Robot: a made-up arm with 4 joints.
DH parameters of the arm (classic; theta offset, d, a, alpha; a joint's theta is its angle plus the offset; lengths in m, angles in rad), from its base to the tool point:
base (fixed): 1.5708 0.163 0 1.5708
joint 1: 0 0.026 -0.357 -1.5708
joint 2: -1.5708 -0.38 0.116 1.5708
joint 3: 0 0.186 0.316 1.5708
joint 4: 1.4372 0 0.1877 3.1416
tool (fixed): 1.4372 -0.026 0 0
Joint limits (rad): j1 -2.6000..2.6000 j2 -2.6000..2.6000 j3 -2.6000..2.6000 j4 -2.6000..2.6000
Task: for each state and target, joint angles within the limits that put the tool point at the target. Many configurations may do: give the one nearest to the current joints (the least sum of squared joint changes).
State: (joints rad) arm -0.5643 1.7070 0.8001 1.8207
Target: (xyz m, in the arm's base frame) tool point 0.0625 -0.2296 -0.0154
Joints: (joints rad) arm -0.4798 1.8145 1.0072 2.2271
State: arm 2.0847 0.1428 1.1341 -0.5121
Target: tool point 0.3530 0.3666 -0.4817
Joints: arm 2.0257 -0.1133 0.9860 -0.4389
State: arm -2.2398 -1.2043 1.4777 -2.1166
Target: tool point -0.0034 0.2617 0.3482
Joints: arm -2.5107 -1.4790 2.0164 -2.4585
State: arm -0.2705 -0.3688 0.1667 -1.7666
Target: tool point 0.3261 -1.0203 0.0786
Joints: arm -0.3759 -0.8145 -0.0939 -1.5398
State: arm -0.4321 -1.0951 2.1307 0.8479
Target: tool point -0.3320 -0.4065 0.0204
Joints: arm -0.1446 -1.3879 2.3956 0.5647
